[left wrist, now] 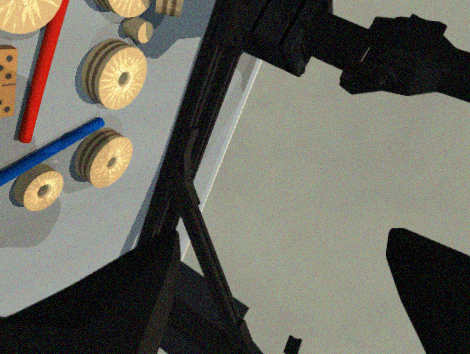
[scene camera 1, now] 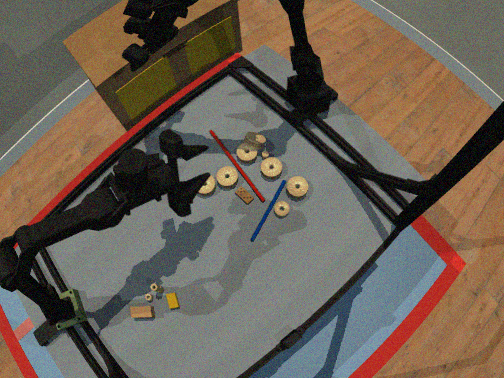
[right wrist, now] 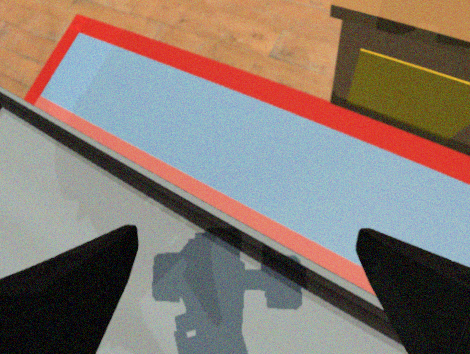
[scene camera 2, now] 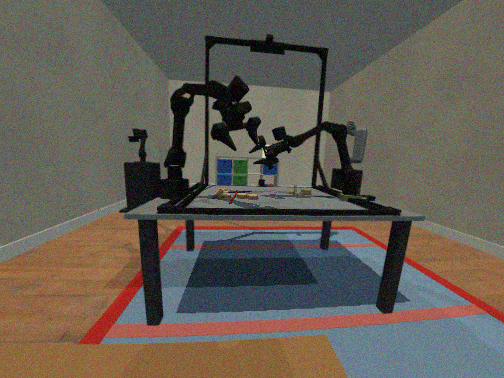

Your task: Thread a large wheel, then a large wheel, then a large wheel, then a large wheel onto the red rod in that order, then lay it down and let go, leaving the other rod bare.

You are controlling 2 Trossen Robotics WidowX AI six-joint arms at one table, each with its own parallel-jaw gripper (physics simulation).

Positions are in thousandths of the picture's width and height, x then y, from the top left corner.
Labels:
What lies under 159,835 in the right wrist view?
The right gripper.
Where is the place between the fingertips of the left gripper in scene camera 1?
At 414,425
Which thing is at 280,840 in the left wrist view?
The left gripper.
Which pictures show the right gripper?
Scene camera 1, the right wrist view and scene camera 2 only.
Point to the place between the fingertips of the right gripper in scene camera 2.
491,390

